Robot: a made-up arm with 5 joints. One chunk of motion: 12 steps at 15 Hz.
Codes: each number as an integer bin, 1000 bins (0 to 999) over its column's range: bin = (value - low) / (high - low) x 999, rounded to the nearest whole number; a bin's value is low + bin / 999 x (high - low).
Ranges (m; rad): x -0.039..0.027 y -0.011..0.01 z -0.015..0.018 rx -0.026..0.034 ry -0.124..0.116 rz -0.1..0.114
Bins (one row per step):
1: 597 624 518 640 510 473
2: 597 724 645 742 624 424
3: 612 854 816 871 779 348
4: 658 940 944 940 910 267
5: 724 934 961 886 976 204
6: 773 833 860 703 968 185
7: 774 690 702 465 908 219
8: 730 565 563 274 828 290
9: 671 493 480 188 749 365
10: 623 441 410 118 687 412
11: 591 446 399 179 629 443
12: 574 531 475 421 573 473
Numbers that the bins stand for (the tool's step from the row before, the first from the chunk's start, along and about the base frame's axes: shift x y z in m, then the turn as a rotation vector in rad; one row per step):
1: 0.00044 0.00212 0.00211 0.01244 -0.00148 0.00132
2: 0.00044 0.00422 0.00631 0.01856 0.02591 -0.00917
3: 0.00143 0.00695 0.01195 0.02631 0.06315 -0.02545
4: 0.00447 0.00876 0.01618 0.03046 0.09462 -0.04280
5: 0.00883 0.00863 0.01674 0.02721 0.11047 -0.05630
6: 0.01207 0.00651 0.01341 0.01622 0.10855 -0.06037
7: 0.01214 0.00350 0.00819 0.00193 0.09414 -0.05309
8: 0.00923 0.00088 0.00360 -0.00954 0.07492 -0.03788
9: 0.00533 -0.00064 0.00086 -0.01471 0.05594 -0.02181
10: 0.00216 -0.00173 -0.00146 -0.01891 0.04105 -0.01174
11: 0.00005 -0.00162 -0.00182 -0.01525 0.02711 -0.00510
12: -0.00108 0.00016 0.00069 -0.00071 0.01366 0.00132

